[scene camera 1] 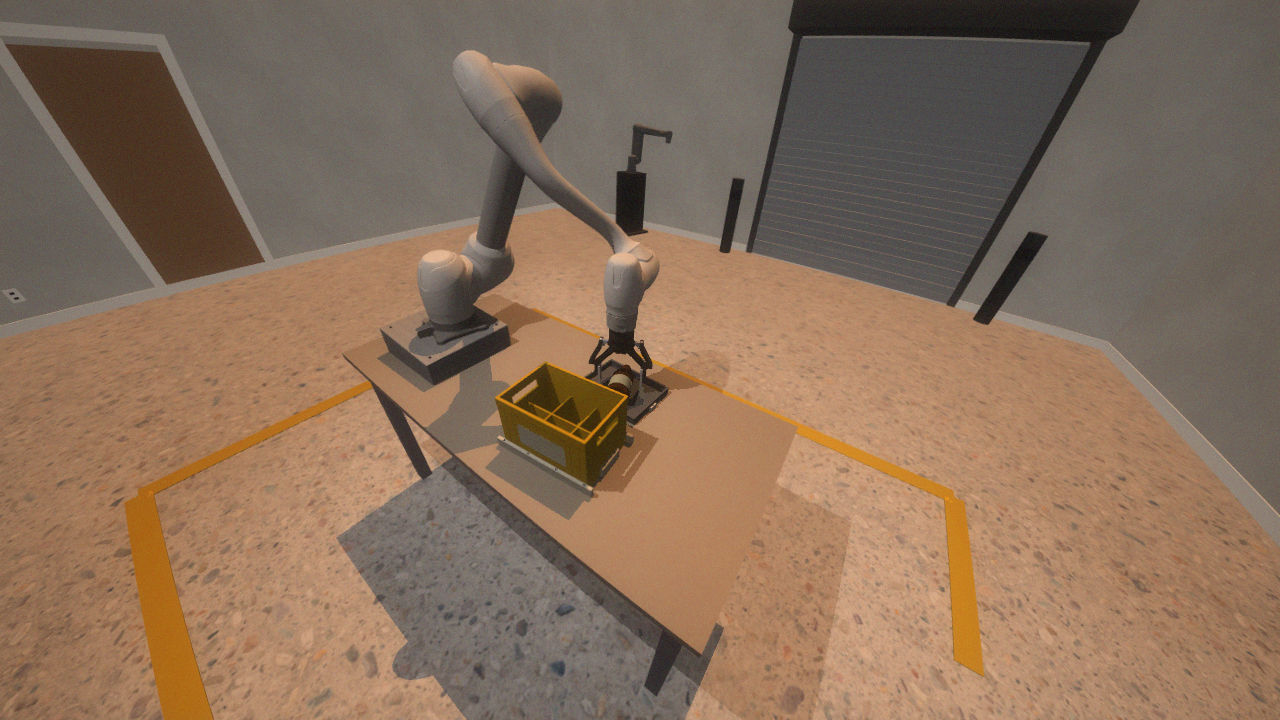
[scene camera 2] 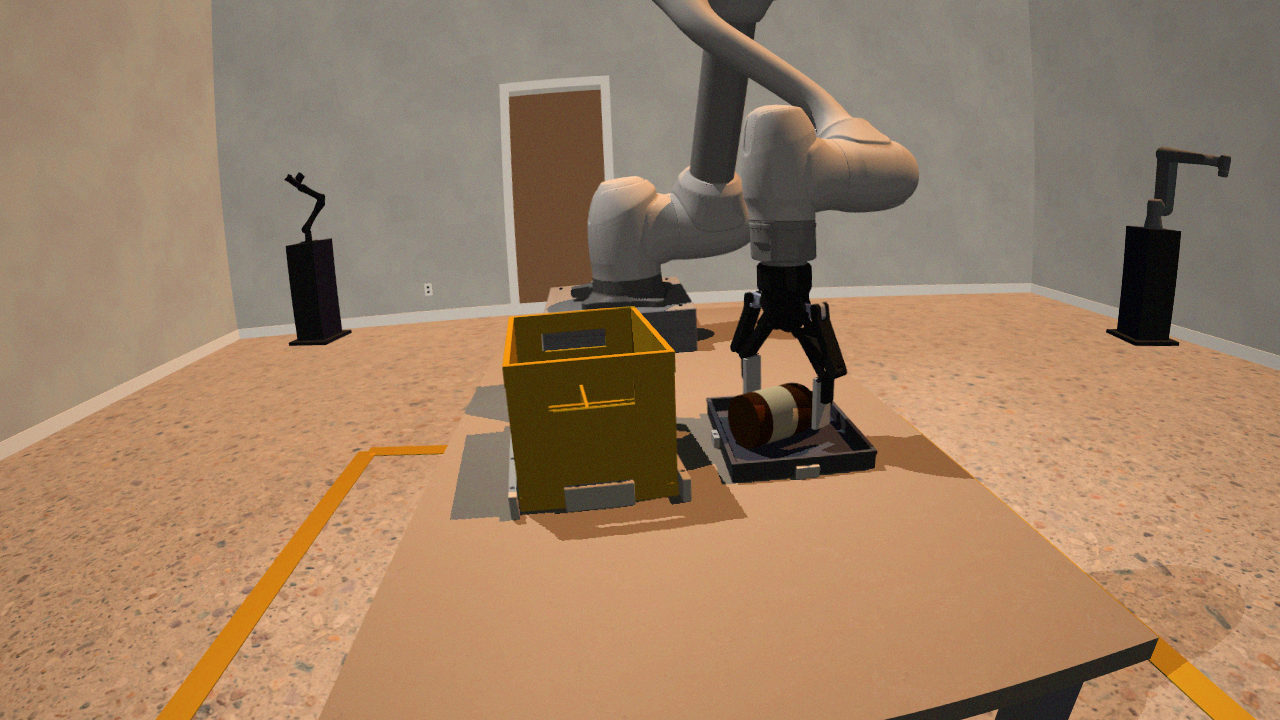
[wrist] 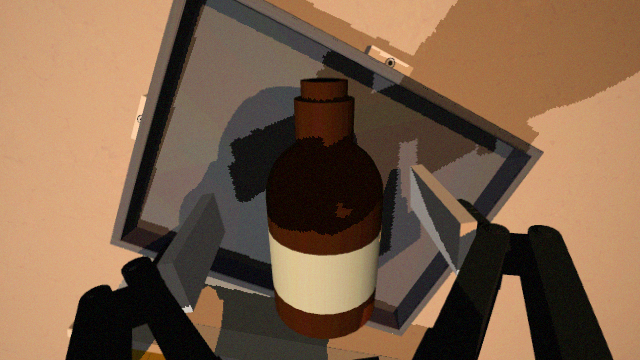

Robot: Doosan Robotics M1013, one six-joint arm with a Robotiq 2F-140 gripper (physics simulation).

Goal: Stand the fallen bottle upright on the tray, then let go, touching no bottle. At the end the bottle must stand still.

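Frame: origin at the arm's base, x ahead, y left, z up, level; metres.
Seen in the pictures: gripper, fingertip midpoint: (scene camera 2: 784, 414) (wrist: 314, 199); arm's base at its link origin: (scene camera 1: 455, 325) (scene camera 2: 628, 298).
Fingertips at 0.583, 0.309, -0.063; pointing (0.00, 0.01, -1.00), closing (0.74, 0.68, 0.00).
Note:
Offsets run from my fingertips to a thing's top centre, as dx, dy, dz. Level surfaces: height alone.
The brown bottle @(+0.005, +0.003, +0.045) (scene camera 1: 620, 381) (scene camera 2: 780, 414) (wrist: 324, 200) with a cream label lies on its side in the dark tray @(+0.007, +0.000, -0.009) (scene camera 1: 647, 399) (scene camera 2: 778, 467) (wrist: 220, 65). In the wrist view its neck points to the top and its base to the bottom, where it overlaps the image of the tray's rim. In scene camera 2 a finger hides its neck. My gripper (scene camera 1: 621, 375) (scene camera 2: 785, 405) (wrist: 314, 199) is open, pointing down, with one finger on each side of the bottle. In the wrist view gaps show between the bottle and both finger pads.
A yellow divided crate @(+0.079, -0.266, +0.141) (scene camera 1: 581, 458) (scene camera 2: 590, 438) stands close beside the tray on the table @(dz -0.034) (scene camera 1: 689, 510) (scene camera 2: 716, 608), with grey brackets round its foot. The crate rises above the tray's walls. Small light brackets sit on the tray's outer sides.

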